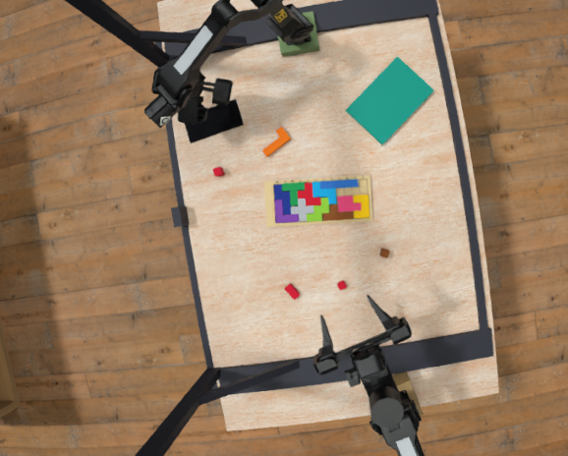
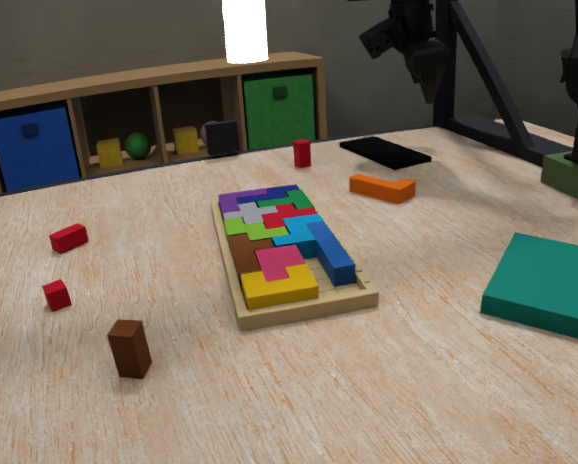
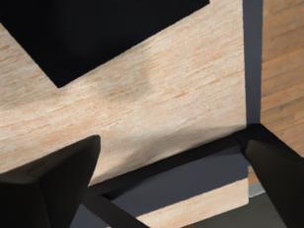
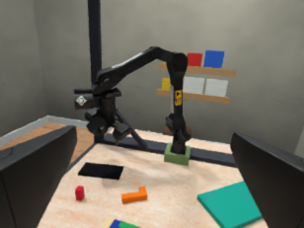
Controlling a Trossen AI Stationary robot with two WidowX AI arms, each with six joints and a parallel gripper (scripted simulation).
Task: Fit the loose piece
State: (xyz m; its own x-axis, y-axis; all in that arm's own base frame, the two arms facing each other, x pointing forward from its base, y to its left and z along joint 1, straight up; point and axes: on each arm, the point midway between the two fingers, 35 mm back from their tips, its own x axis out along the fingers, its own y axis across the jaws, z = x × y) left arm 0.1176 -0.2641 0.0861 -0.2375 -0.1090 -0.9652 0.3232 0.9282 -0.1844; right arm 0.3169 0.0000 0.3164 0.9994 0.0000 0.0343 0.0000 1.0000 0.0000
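The orange L-shaped piece is 17 cm to the right of my left hand, 14 cm ahead of it and 11 cm below it. Round my left hand: teal slab 46 cm ahead, 15 cm to the right, 12 cm below; magenta piece 37 cm to the right, 28 cm ahead, 11 cm below; black mat 12 cm below, 7 cm to the right.
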